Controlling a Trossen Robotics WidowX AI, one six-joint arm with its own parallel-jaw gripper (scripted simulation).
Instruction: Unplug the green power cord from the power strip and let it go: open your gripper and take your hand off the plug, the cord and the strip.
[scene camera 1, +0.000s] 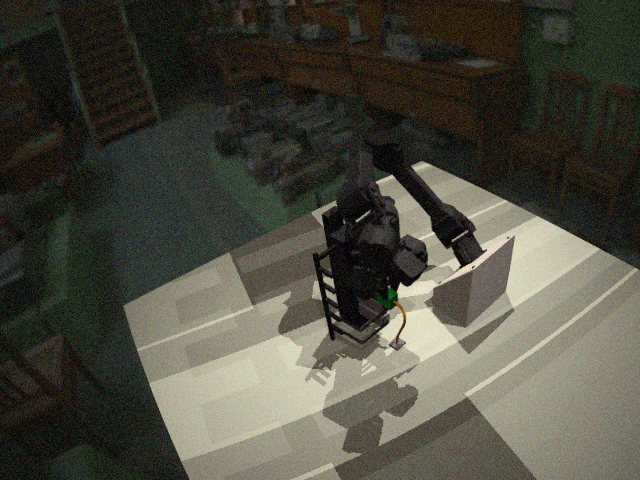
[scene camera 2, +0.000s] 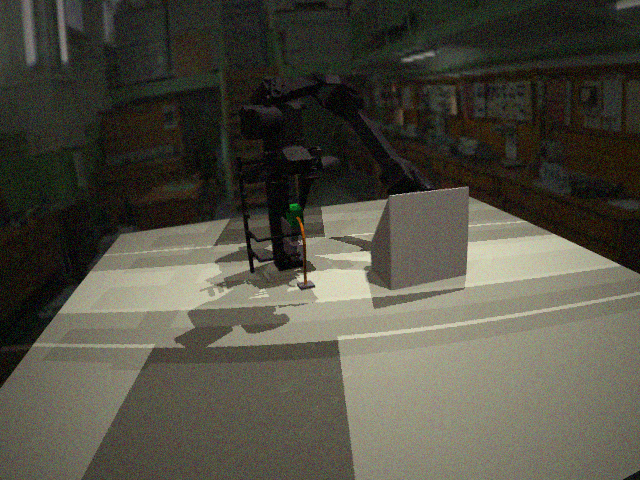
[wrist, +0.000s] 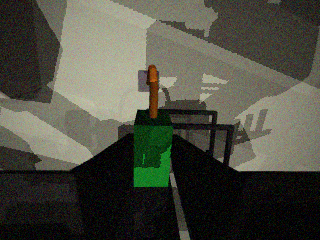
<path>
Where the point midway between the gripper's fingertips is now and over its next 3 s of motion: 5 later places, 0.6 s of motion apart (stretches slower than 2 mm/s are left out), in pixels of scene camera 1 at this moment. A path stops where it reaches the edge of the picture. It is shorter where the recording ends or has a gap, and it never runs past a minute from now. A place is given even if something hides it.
My gripper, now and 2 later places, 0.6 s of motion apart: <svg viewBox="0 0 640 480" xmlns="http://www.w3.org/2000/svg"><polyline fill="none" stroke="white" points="389,295 395,297 412,304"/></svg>
</path>
